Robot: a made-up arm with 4 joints. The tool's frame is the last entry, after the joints. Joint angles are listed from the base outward.
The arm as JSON. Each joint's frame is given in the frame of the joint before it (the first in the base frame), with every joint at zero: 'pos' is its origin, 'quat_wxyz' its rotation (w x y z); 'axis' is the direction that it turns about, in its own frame. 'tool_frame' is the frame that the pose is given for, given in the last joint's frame.
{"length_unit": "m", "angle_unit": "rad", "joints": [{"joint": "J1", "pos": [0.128, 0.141, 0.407], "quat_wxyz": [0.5, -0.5, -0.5, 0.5], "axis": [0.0, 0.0, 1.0]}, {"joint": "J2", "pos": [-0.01, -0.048, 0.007], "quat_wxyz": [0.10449, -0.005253, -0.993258, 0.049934], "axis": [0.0, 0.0, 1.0]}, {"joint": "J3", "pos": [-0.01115, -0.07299, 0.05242], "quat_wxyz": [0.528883, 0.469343, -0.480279, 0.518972], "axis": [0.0, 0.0, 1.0]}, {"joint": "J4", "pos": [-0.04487, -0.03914, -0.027], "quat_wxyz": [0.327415, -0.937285, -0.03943, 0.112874], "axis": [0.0, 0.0, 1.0]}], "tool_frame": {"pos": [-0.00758, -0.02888, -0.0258], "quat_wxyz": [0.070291, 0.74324, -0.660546, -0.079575]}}
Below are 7 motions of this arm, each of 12 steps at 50 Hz.
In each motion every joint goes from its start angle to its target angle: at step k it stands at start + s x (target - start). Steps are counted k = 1, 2, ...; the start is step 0. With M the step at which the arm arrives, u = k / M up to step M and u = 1 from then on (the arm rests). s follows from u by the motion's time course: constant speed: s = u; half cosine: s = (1 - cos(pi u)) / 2; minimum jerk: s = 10 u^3 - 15 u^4 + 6 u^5.
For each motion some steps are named. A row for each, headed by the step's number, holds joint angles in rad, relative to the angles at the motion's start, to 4 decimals.
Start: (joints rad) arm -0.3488 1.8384 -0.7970 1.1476
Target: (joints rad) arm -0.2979 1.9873 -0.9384 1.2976
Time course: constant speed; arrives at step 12
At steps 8, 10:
8: 0.0339 0.0993 -0.0943 0.1000
10: 0.0424 0.1241 -0.1178 0.1250

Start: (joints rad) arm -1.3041 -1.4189 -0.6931 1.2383
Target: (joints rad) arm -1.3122 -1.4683 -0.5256 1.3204
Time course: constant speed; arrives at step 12
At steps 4, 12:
4: -0.0027 -0.0165 0.0558 0.0274
12: -0.0081 -0.0494 0.1675 0.0821

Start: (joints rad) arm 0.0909 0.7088 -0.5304 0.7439
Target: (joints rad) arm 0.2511 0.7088 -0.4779 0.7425
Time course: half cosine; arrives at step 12
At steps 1, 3, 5, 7, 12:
1: 0.0027 0.0000 0.0009 0.0000
3: 0.0235 0.0000 0.0077 -0.0002
5: 0.0594 0.0000 0.0195 -0.0005
7: 0.1008 0.0000 0.0330 -0.0009
12: 0.1602 0.0000 0.0525 -0.0014

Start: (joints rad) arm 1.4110 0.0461 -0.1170 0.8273
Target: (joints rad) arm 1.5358 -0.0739 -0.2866 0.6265
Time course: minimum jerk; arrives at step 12
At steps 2, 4, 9, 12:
2: 0.0044 -0.0043 -0.0060 -0.0071
4: 0.0262 -0.0252 -0.0356 -0.0421
9: 0.1119 -0.1076 -0.1520 -0.1800
12: 0.1248 -0.1200 -0.1696 -0.2008

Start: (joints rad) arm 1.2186 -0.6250 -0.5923 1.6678
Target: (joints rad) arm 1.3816 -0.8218 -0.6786 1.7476
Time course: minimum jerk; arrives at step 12
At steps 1, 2, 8, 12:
1: 0.0008 -0.0010 -0.0004 0.0004
2: 0.0058 -0.0070 -0.0031 0.0028
8: 0.1288 -0.1555 -0.0682 0.0631
12: 0.1630 -0.1968 -0.0863 0.0798

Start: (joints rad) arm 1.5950 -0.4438 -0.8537 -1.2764
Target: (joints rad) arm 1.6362 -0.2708 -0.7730 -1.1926
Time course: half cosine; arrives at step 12
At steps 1, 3, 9, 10, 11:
1: 0.0007 0.0029 0.0014 0.0014
3: 0.0060 0.0253 0.0118 0.0123
9: 0.0352 0.1477 0.0689 0.0715
10: 0.0384 0.1614 0.0753 0.0782
11: 0.0405 0.1701 0.0793 0.0824

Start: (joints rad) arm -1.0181 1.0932 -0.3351 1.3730
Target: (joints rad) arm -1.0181 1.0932 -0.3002 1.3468
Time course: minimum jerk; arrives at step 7
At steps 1, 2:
1: 0.0000 0.0000 0.0008 -0.0006
2: 0.0000 0.0000 0.0051 -0.0038

